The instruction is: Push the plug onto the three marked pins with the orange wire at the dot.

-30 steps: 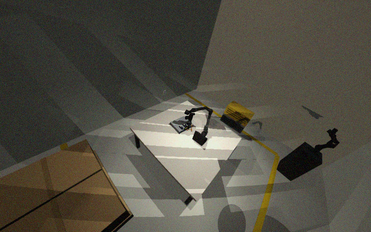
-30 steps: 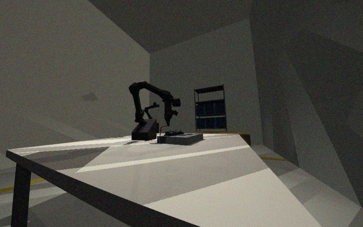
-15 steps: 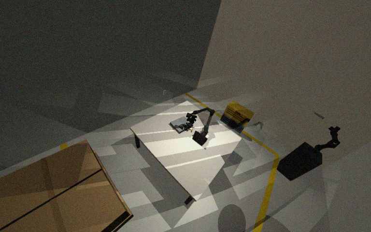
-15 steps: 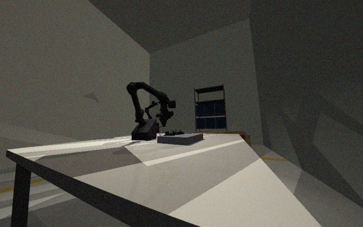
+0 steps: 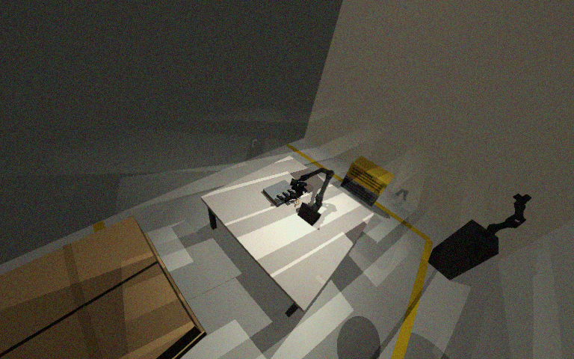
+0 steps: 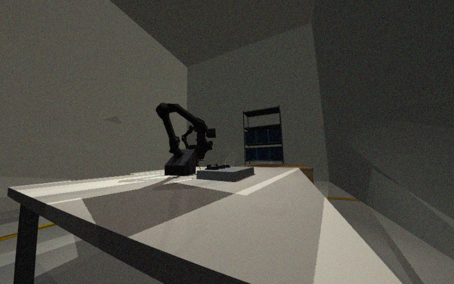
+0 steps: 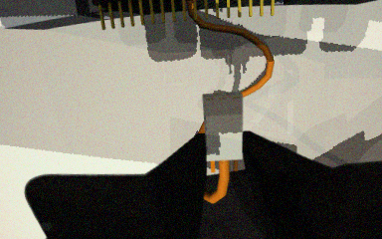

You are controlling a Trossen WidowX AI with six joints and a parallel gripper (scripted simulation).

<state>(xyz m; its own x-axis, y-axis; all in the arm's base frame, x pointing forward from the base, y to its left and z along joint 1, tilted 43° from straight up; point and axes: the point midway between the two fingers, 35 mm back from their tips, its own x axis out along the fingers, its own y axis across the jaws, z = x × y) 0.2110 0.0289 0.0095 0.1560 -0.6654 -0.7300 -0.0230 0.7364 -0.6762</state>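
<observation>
The yellow band is 80 mm ahead of my gripper tip and 30 mm below it. Round my gripper tip: printed holder: 240 mm ahead, 20 mm to the left, 80 mm below; black pin header: 80 mm ahead, 20 mm to the left, 40 mm below; servo: 130 mm ahead, 20 mm to the left, 50 mm below.
</observation>
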